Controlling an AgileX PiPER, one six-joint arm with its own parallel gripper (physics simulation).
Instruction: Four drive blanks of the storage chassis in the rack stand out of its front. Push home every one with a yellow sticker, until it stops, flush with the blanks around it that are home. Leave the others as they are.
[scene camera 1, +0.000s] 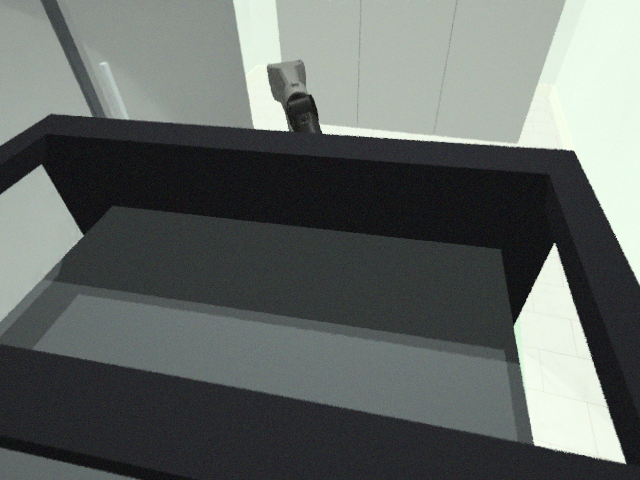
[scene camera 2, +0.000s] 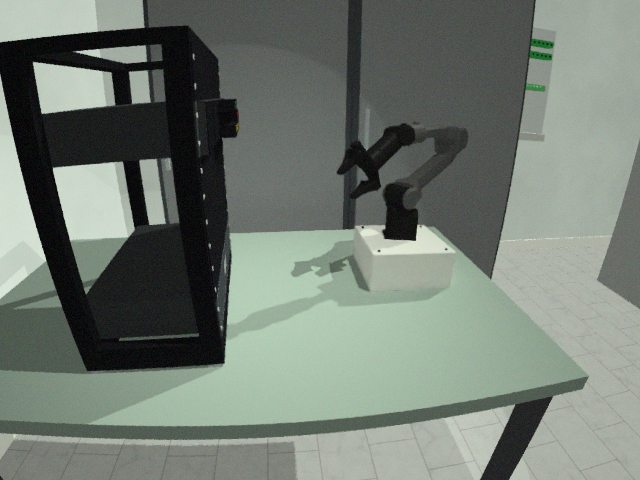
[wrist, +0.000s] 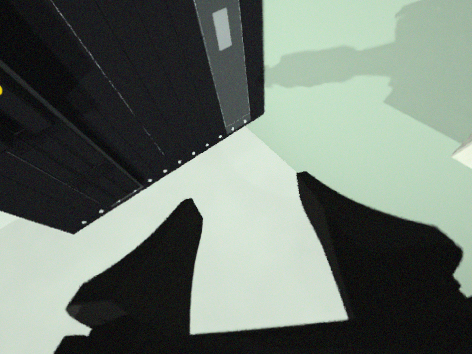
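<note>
The storage chassis (scene camera 2: 108, 134) sits high in the black rack (scene camera 1: 310, 144) (scene camera 2: 180, 206) (wrist: 256, 75). Dark drive blanks (scene camera 2: 226, 118) stand out of its front in scene camera 2, overlapping, so I cannot separate them. A red sticker (scene camera 2: 237, 114) and a yellow sticker (scene camera 2: 237, 128) show at their ends, the yellow one lower. A yellow spot (wrist: 1, 90) shows at the left edge of the wrist view. My gripper (scene camera 2: 346, 184) (wrist: 245, 197) is open and empty, in front of the rack, well apart from it and lower than the blanks. In scene camera 1 the rack hides the fingers and the chassis front.
The arm stands on a white base block (scene camera 2: 403, 271) on the green table (scene camera 2: 330, 372). A grey panel with a light label (wrist: 222, 29) is low in the rack front. A dark lower unit (scene camera 2: 149, 279) lies in the rack's bottom. Grey cabinets (scene camera 2: 279, 129) stand behind the table.
</note>
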